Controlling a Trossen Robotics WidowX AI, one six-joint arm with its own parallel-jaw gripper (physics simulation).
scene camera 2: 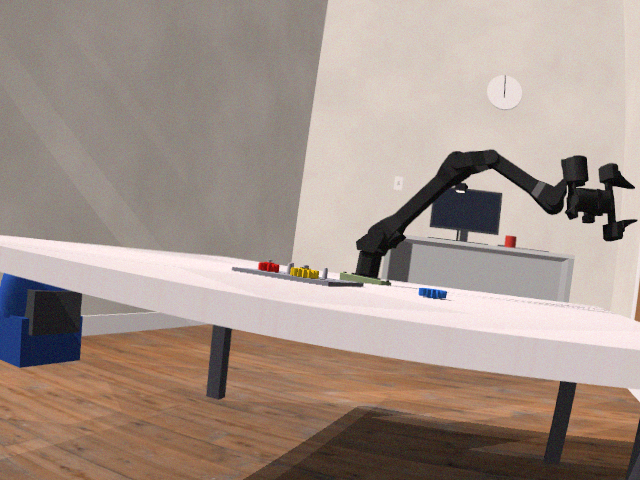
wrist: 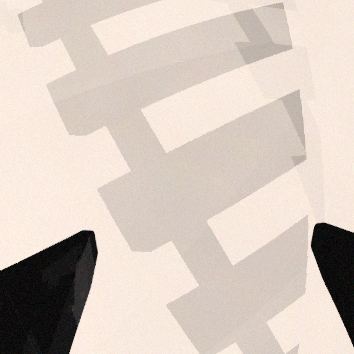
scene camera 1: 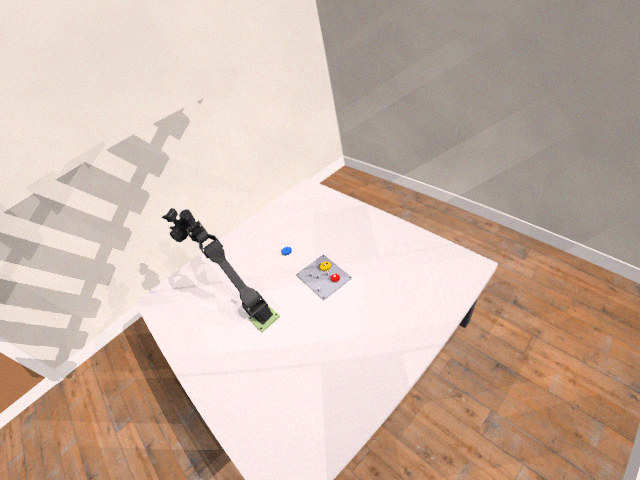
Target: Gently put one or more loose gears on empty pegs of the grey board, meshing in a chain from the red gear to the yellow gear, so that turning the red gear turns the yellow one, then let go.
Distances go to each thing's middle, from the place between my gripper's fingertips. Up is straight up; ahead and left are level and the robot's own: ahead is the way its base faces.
Labels:
Right now the grey board [scene camera 1: 327,287] is 33 cm ahead of my hand, 75 cm to the right of it and 27 cm below it.

